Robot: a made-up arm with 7 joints. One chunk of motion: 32 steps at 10 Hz.
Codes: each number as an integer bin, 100 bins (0 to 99) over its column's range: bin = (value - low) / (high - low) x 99, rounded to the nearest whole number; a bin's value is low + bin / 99 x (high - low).
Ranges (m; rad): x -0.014..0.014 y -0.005..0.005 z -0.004..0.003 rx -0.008..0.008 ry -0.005..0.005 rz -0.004..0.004
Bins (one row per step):
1: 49 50 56 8 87 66
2: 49 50 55 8 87 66
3: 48 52 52 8 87 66
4: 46 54 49 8 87 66
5: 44 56 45 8 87 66
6: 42 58 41 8 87 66
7: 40 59 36 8 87 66
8: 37 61 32 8 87 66
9: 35 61 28 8 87 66
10: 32 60 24 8 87 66
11: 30 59 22 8 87 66
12: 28 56 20 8 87 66
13: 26 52 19 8 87 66
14: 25 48 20 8 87 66
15: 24 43 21 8 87 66
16: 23 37 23 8 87 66
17: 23 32 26 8 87 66
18: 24 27 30 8 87 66
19: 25 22 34 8 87 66
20: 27 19 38 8 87 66
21: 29 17 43 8 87 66
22: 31 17 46 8 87 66
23: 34 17 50 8 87 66
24: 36 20 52 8 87 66
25: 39 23 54 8 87 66
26: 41 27 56 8 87 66
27: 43 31 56 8 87 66
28: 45 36 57 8 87 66
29: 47 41 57 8 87 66
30: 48 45 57 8 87 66
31: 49 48 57 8 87 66
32: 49 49 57 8 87 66
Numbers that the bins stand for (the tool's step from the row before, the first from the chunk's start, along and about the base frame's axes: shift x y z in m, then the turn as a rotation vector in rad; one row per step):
1: -0.00014 0.00005 -0.00004 -0.00671 0.00379 0.00133
2: -0.00014 0.00005 -0.00011 -0.00671 0.00379 0.00133
3: -0.00042 0.00025 -0.00032 -0.00671 0.00379 0.00133
4: -0.00099 0.00045 -0.00054 -0.00671 0.00379 0.00133
5: -0.00156 0.00066 -0.00082 -0.00671 0.00379 0.00133
6: -0.00212 0.00086 -0.00110 -0.00671 0.00379 0.00133
7: -0.00269 0.00096 -0.00145 -0.00671 0.00379 0.00133
8: -0.00354 0.00116 -0.00174 -0.00671 0.00379 0.00133
9: -0.00410 0.00116 -0.00202 -0.00671 0.00379 0.00133
10: -0.00495 0.00106 -0.00230 -0.00671 0.00379 0.00133
11: -0.00552 0.00096 -0.00244 -0.00671 0.00379 0.00133
12: -0.00608 0.00066 -0.00259 -0.00671 0.00379 0.00133
13: -0.00665 0.00025 -0.00266 -0.00671 0.00379 0.00133
14: -0.00693 -0.00015 -0.00259 -0.00671 0.00379 0.00133
15: -0.00721 -0.00066 -0.00252 -0.00671 0.00379 0.00133
16: -0.00749 -0.00126 -0.00237 -0.00671 0.00379 0.00133
17: -0.00749 -0.00177 -0.00216 -0.00671 0.00379 0.00133
18: -0.00721 -0.00227 -0.00188 -0.00671 0.00379 0.00133
19: -0.00693 -0.00278 -0.00160 -0.00671 0.00379 0.00133
20: -0.00636 -0.00308 -0.00131 -0.00671 0.00379 0.00133
21: -0.00580 -0.00328 -0.00096 -0.00671 0.00379 0.00133
22: -0.00523 -0.00328 -0.00075 -0.00671 0.00379 0.00133
23: -0.00438 -0.00328 -0.00046 -0.00671 0.00379 0.00133
24: -0.00382 -0.00298 -0.00032 -0.00671 0.00379 0.00133
25: -0.00297 -0.00268 -0.00018 -0.00671 0.00379 0.00133
26: -0.00240 -0.00227 -0.00004 -0.00671 0.00379 0.00133
27: -0.00184 -0.00187 -0.00004 -0.00671 0.00379 0.00133
28: -0.00127 -0.00136 0.00003 -0.00671 0.00379 0.00133
29: -0.00071 -0.00086 0.00003 -0.00671 0.00379 0.00133
30: -0.00042 -0.00045 0.00003 -0.00671 0.00379 0.00133
31: -0.00014 -0.00015 0.00003 -0.00671 0.00379 0.00133
32: -0.00014 -0.00005 0.00003 -0.00671 0.00379 0.00133

